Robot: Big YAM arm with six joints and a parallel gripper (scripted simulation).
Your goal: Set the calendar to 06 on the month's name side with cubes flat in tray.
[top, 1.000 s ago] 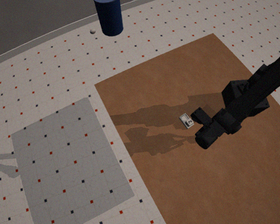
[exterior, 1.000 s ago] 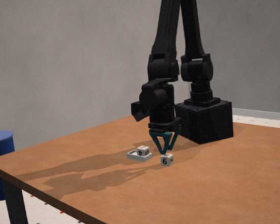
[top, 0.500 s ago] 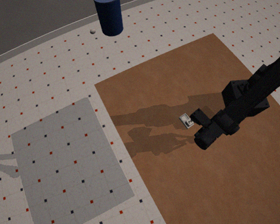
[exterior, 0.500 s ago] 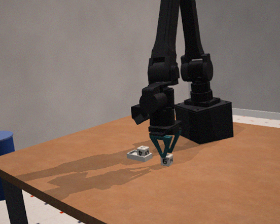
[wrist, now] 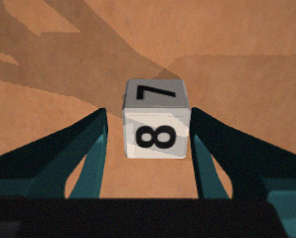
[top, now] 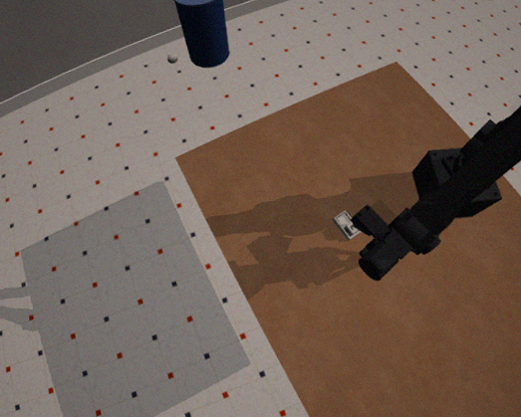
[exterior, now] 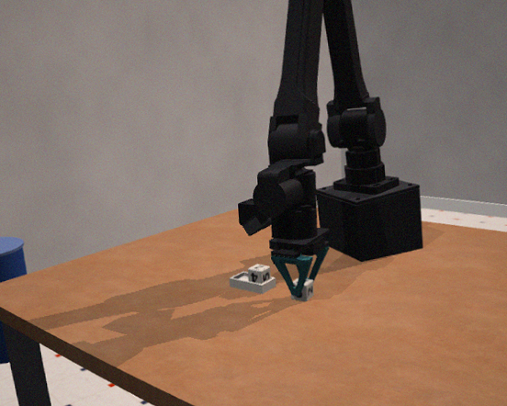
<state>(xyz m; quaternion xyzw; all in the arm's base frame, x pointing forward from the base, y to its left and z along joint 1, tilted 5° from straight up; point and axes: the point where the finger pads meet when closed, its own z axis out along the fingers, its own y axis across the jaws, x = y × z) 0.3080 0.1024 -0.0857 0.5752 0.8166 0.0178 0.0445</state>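
Right now my hand is 10 mm above the white digit cube. From my hand the other things lie so: white tray: 110 mm to the right, 20 mm ahead, 10 mm below.
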